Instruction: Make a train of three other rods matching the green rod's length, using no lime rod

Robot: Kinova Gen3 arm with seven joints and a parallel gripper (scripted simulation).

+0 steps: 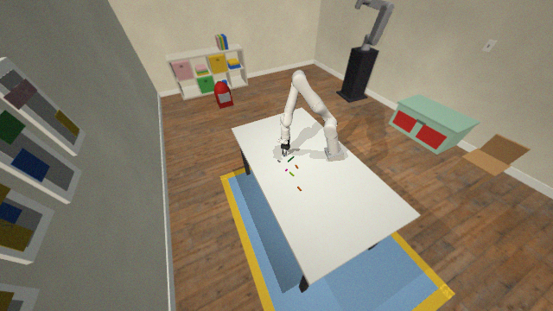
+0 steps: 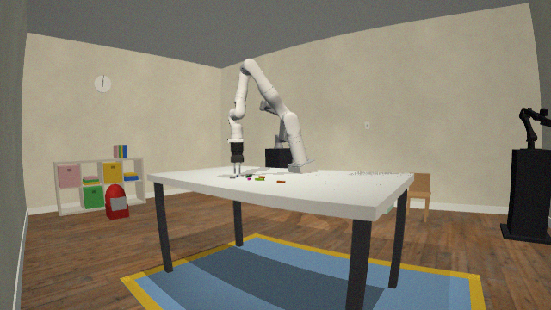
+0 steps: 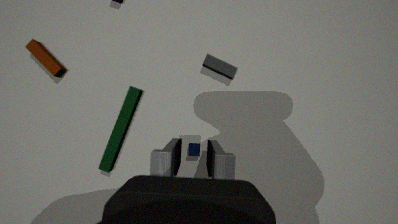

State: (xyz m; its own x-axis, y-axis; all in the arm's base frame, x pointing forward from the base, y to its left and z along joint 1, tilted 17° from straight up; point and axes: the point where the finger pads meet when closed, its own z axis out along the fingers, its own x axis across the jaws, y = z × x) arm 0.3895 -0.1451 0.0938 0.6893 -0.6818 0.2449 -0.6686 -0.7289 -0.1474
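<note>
Now: the blue rod 3 cm below my hand. Round my hand: green rod (4 cm behind, 6 cm to the left, 3 cm below); grey rod (7 cm ahead, 4 cm to the left, 3 cm below); magenta rod (4 cm ahead, 16 cm to the left, 3 cm below).
</note>
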